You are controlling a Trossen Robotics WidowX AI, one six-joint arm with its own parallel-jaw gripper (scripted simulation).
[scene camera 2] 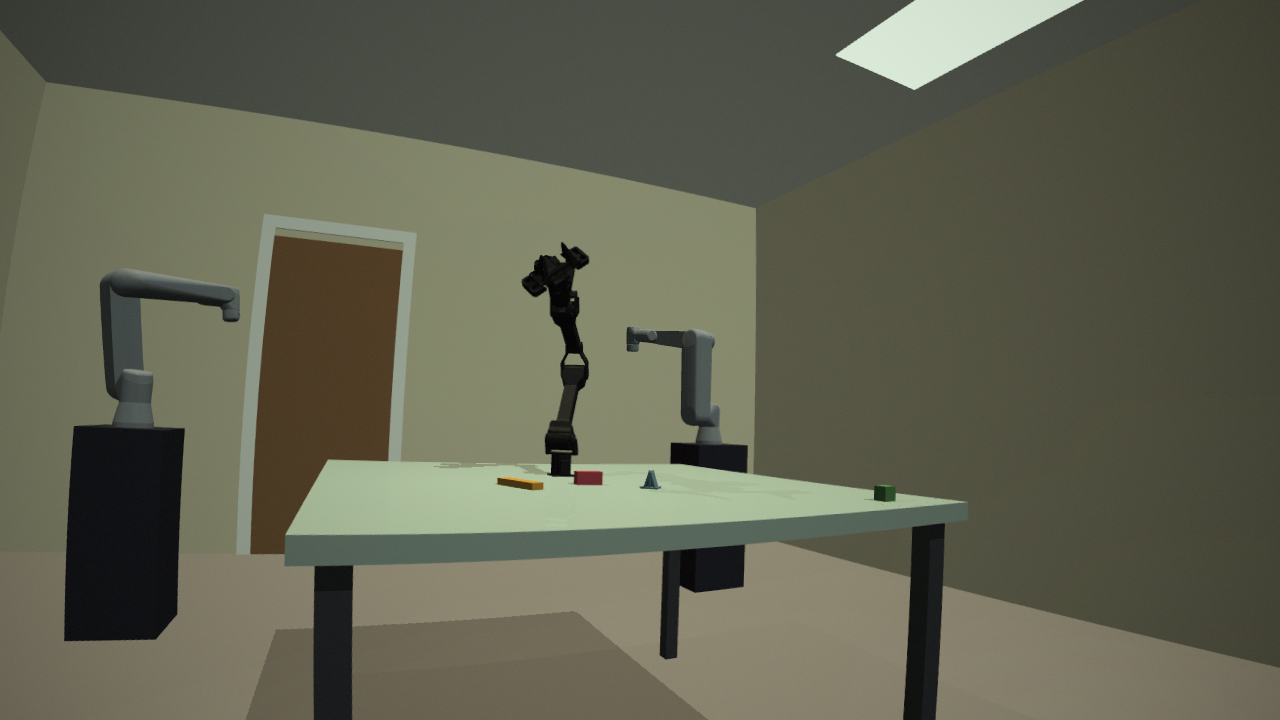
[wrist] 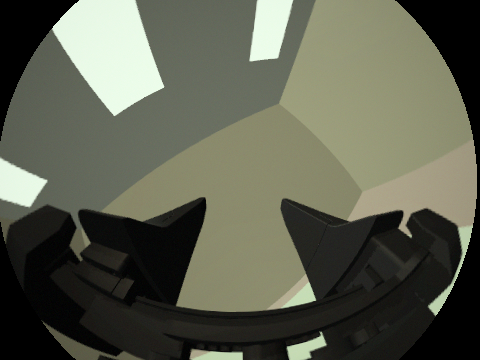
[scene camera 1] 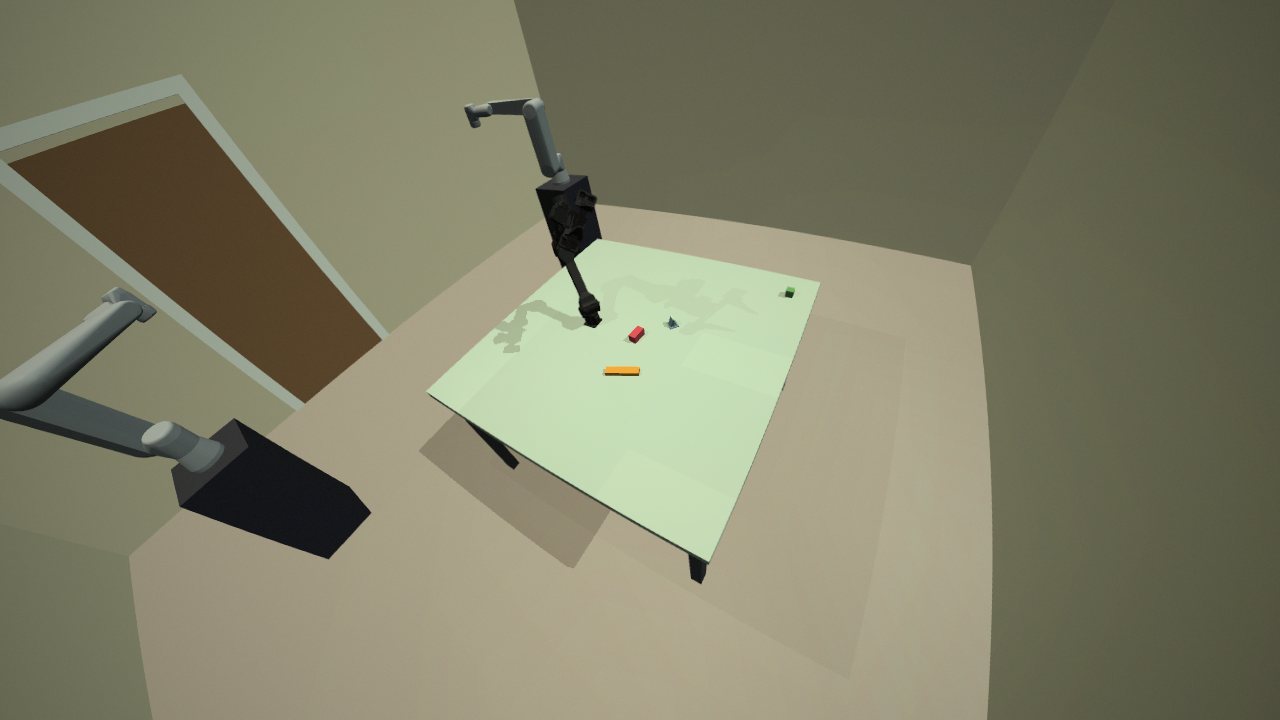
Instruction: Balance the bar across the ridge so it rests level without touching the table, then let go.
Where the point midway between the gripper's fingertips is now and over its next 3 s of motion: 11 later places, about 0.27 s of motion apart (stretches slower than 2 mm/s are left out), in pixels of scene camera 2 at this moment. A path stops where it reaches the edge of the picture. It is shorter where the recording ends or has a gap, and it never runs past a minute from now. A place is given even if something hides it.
My gripper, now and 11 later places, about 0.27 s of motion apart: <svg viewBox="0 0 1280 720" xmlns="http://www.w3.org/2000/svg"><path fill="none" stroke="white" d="M552 249L541 263L530 286L522 314L515 345L510 377L509 405L510 429L512 446L513 455L512 464L512 472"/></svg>
